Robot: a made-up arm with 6 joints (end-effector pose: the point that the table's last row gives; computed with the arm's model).
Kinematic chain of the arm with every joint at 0, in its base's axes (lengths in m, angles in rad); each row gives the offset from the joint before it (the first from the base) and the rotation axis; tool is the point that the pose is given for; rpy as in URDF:
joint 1: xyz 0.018 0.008 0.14 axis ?
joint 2: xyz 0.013 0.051 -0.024 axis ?
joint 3: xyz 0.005 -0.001 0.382 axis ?
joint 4: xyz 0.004 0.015 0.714 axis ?
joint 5: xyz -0.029 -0.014 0 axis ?
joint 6: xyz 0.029 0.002 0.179 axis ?
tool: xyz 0.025 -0.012 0 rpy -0.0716 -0.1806 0.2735
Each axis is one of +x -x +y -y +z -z.
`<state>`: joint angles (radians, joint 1 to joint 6).
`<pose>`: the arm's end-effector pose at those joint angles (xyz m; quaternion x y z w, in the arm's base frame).
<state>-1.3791 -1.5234 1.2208 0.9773 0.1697 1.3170</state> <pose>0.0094 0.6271 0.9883 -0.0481 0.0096 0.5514 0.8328</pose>
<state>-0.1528 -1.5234 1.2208 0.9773 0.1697 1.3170</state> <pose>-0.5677 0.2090 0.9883 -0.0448 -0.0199 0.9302 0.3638</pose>
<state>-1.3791 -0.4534 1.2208 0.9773 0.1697 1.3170</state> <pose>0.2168 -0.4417 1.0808 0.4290 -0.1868 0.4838 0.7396</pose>
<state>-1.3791 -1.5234 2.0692 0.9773 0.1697 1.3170</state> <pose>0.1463 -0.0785 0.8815 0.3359 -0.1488 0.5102 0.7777</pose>
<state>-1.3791 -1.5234 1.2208 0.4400 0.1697 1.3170</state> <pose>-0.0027 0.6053 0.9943 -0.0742 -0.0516 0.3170 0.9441</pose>
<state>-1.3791 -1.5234 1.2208 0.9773 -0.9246 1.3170</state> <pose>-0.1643 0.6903 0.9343 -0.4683 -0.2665 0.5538 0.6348</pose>
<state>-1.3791 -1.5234 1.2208 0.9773 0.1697 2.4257</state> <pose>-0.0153 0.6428 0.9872 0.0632 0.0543 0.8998 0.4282</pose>
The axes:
joint 1: +z
joint 2: +y
joint 3: +y
joint 4: +z
joint 5: +y
joint 6: +z

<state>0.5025 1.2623 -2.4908 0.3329 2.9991 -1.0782</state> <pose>-0.1022 -0.0392 0.3921 -0.6134 0.4674 -0.1092 0.6272</pose>
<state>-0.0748 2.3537 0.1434 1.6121 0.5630 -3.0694</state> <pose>0.8226 0.0823 -0.8492 -0.5645 0.6822 0.1016 0.4535</pose>
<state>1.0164 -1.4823 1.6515 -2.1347 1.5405 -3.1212</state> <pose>-0.0992 -0.2982 0.8731 0.5828 -0.4413 0.5977 0.3292</pose>
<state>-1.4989 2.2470 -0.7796 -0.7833 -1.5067 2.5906</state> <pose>0.3103 -1.0030 0.0831 0.2253 0.2348 0.5463 0.7718</pose>
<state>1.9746 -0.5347 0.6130 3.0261 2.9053 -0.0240</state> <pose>-0.0246 -0.1085 0.9694 0.6680 0.7005 -0.1098 0.2259</pose>
